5 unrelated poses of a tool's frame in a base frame.
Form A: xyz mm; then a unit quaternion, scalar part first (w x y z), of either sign.
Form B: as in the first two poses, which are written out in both.
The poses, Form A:
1: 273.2 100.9 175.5 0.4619 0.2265 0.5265 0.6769
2: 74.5 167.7 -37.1 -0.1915 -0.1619 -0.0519 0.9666
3: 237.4 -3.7 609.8 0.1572 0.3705 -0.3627 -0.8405
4: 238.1 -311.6 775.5 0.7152 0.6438 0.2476 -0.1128
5: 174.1 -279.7 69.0 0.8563 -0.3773 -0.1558 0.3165
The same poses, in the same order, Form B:
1: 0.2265 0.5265 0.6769 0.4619 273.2 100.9 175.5
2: 0.1619 0.0519 -0.9666 0.1915 74.5 167.7 -37.1
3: 0.3705 -0.3627 -0.8405 0.1572 237.4 -3.7 609.8
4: 0.6438 0.2476 -0.1128 0.7152 238.1 -311.6 775.5
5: -0.3773 -0.1558 0.3165 0.8563 174.1 -279.7 69.0
